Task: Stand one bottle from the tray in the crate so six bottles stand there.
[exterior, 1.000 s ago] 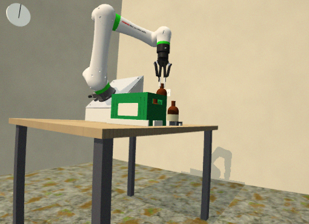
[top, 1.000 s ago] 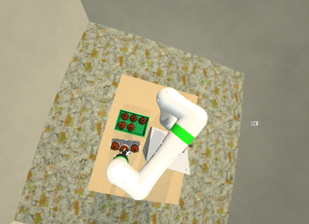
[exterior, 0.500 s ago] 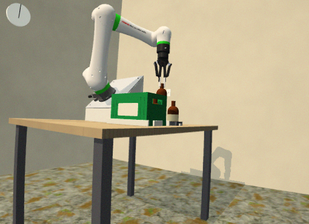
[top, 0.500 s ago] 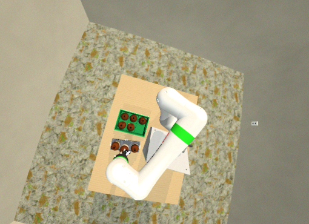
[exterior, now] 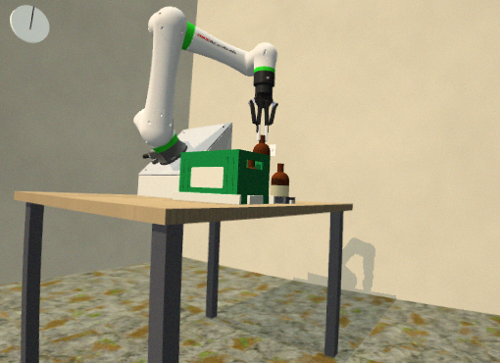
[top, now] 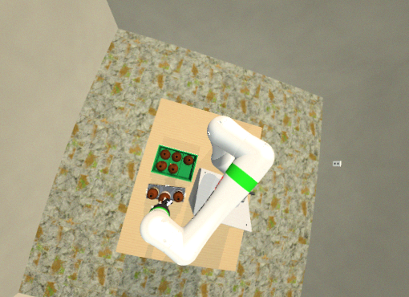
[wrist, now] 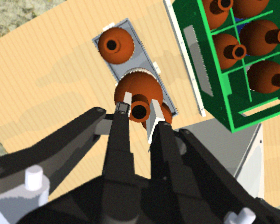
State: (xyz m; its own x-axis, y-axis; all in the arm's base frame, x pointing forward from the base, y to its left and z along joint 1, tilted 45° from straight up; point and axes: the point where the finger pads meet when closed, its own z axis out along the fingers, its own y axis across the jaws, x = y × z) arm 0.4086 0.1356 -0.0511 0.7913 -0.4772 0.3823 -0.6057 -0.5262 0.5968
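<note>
The brown bottle lies 9 cm below my hand. Also, from my hand: grey tray: 28 cm below; green crate: 23 cm to the right, 21 cm below.
</note>
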